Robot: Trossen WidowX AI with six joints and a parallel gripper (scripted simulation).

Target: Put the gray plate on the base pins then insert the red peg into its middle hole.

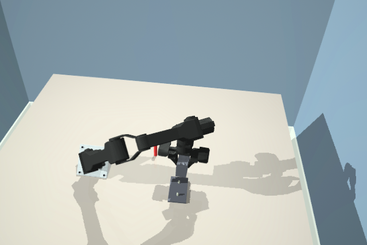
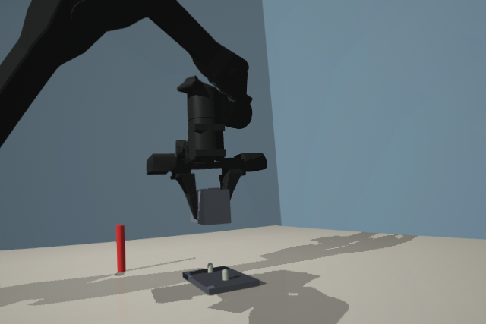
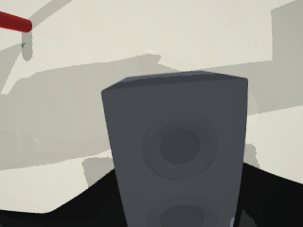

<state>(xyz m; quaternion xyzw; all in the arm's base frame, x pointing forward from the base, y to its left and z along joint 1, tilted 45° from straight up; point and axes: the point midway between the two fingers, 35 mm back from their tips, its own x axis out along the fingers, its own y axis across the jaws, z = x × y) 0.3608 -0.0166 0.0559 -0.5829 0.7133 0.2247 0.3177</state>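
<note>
Right now the dark base is 8 cm below my gripper tip, 5 cm to the right of it and 2 cm behind it. From my gripper tip the other things lie so: gray plate (3 cm above); red peg (14 cm to the left, 11 cm behind, 5 cm below).
</note>
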